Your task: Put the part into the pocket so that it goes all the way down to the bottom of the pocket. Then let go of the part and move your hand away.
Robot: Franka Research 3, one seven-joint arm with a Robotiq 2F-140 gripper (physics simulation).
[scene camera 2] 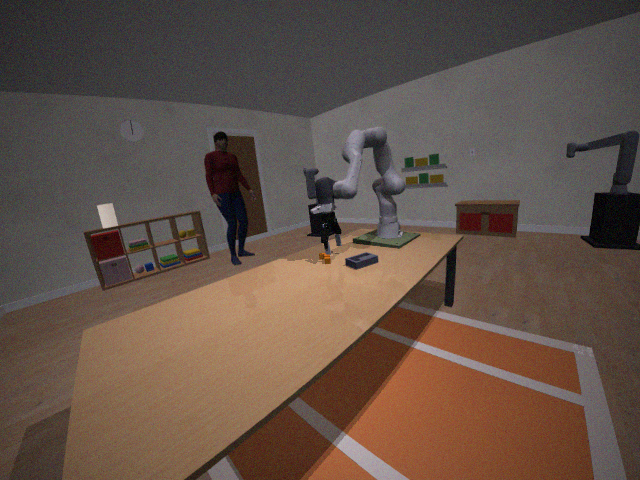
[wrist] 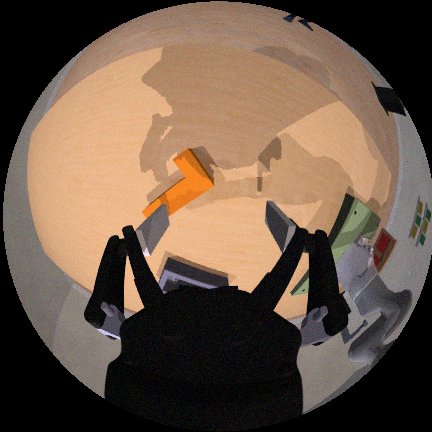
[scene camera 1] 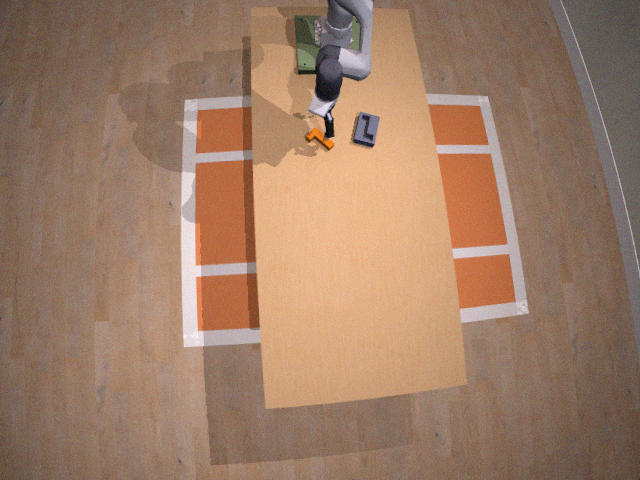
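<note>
The part, an orange L-shaped piece [scene camera 1: 323, 141] [scene camera 2: 326, 260] [wrist: 192, 183], lies flat on the table. The pocket is a dark recess with bent ends in the top of a grey-blue block [scene camera 1: 375, 127] [scene camera 2: 361, 261] [wrist: 196, 273], which stands to the right of the part in scene camera 1. My gripper [scene camera 1: 329, 135] [scene camera 2: 333, 248] [wrist: 215, 212] is open and empty, with its fingers pointing down above the table close beside the part. In the wrist view the left fingertip overlaps the near end of the part's long arm. The gripper body hides much of the block there.
The wooden table [scene camera 1: 351, 258] [scene camera 2: 206, 351] bears the arm's green base plate [scene camera 1: 306, 62] [scene camera 2: 361, 239] [wrist: 357, 212] at its far end. A person [scene camera 2: 224, 180] stands on the floor beyond the table's left side. A cube shelf [scene camera 2: 148, 237] stands by the wall.
</note>
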